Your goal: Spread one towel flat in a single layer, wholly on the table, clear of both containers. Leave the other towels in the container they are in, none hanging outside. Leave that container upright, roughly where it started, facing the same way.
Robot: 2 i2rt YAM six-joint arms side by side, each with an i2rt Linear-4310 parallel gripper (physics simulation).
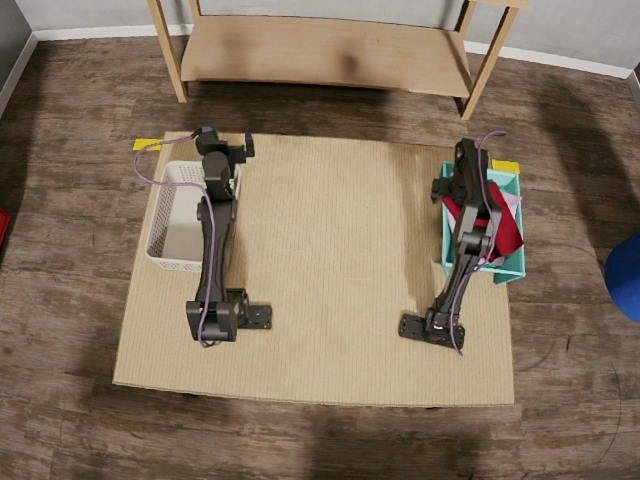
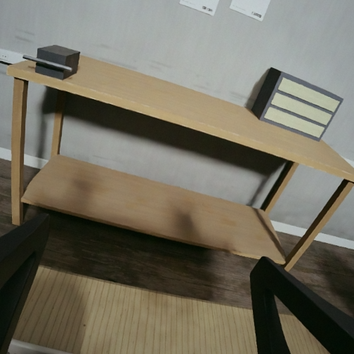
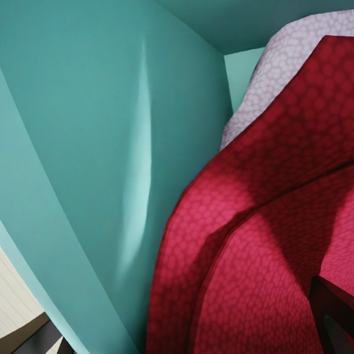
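Observation:
A red towel [image 1: 509, 227] [image 3: 250, 290] lies on top in the turquoise container [image 1: 509, 269] [image 3: 75, 125], with one corner at the container's right rim. A pale lilac towel [image 1: 511, 202] [image 3: 290, 70] shows beneath it, a corner at the right rim. My right gripper [image 1: 439, 190] [image 3: 197, 295] is open at the container's left wall, one finger outside the wall and the other inside over the red towel. My left gripper [image 1: 227, 135] [image 2: 160, 247] is open and empty, high above the back end of the white basket [image 1: 180, 265] [image 2: 35, 346]. The arms hide parts of both containers.
The table [image 1: 330, 232] [image 2: 150, 310] [image 3: 15, 295] stretches between the two containers. A wooden shelf unit [image 1: 325, 51] [image 2: 150, 192] stands behind it. Yellow markers [image 1: 147, 144] [image 1: 505, 166] show at the back corners. A blue bin [image 1: 628, 279] stands on the floor at the right.

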